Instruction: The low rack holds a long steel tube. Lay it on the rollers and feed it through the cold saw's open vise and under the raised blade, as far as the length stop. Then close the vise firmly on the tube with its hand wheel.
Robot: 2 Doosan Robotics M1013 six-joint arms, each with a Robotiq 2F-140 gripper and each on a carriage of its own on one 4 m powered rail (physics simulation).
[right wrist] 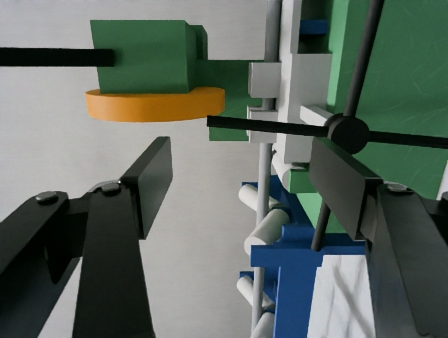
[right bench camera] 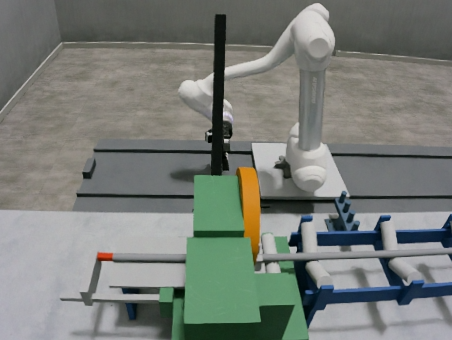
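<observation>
The long steel tube (right bench camera: 350, 255) (right wrist: 264, 165) lies on the rollers (right bench camera: 309, 239) (right wrist: 268, 231) and runs through the saw. Its far end meets the red pad of the length stop (right bench camera: 104, 256) at the left of the bench view. In the right wrist view the tube passes at the pale vise blocks (right wrist: 266, 80); the jaw gap is hard to tell. The black hand wheel (right wrist: 348, 134) shows its hub and thin spokes. The orange blade guard (right bench camera: 249, 210) (right wrist: 155, 106) stands beside the tube. My right gripper (right bench camera: 226, 166) (right wrist: 241, 157) is open and empty, above the wheel's level. My left gripper does not show.
The green saw body (right bench camera: 220, 280) (right wrist: 145, 55) carries a tall black bar (right bench camera: 219, 90) (right wrist: 55, 57), close to my right wrist in the bench view. A blue roller frame (right bench camera: 360, 295) (right wrist: 292, 295) and a blue pegged stand (right bench camera: 344, 217) are at the right of the bench view.
</observation>
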